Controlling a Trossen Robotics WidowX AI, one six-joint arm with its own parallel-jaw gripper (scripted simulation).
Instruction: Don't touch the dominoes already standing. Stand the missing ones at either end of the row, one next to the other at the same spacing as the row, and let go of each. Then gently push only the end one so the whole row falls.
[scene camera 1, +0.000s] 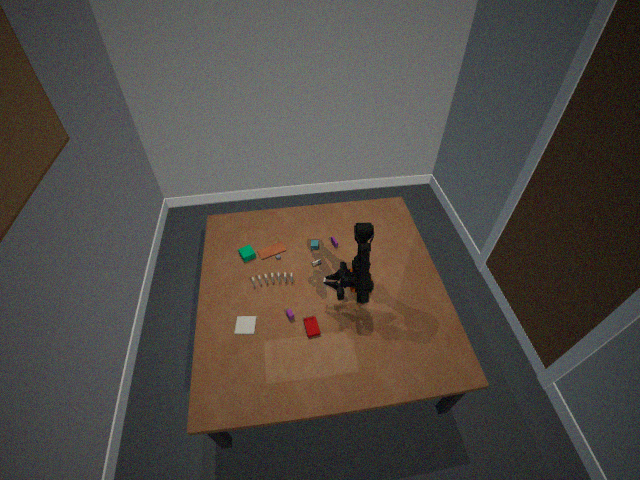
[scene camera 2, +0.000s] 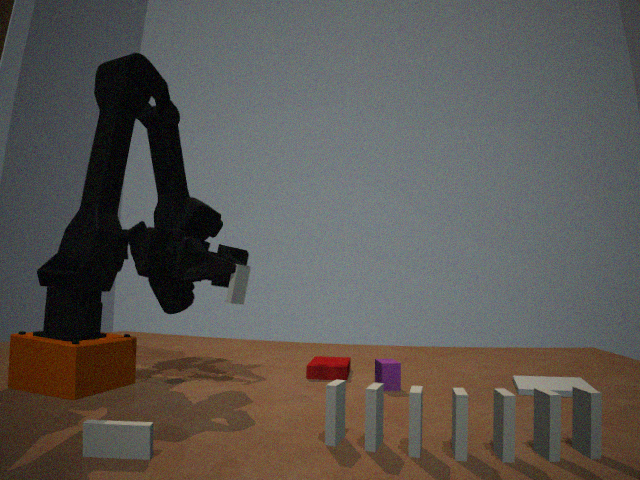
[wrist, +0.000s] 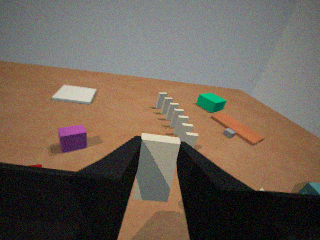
Labels:
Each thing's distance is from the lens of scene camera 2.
my gripper (scene camera 2: 242, 269): 0.53 m
flat white tile (scene camera 2: 525, 385): 0.60 m
purple cube (scene camera 2: 388, 371): 0.56 m

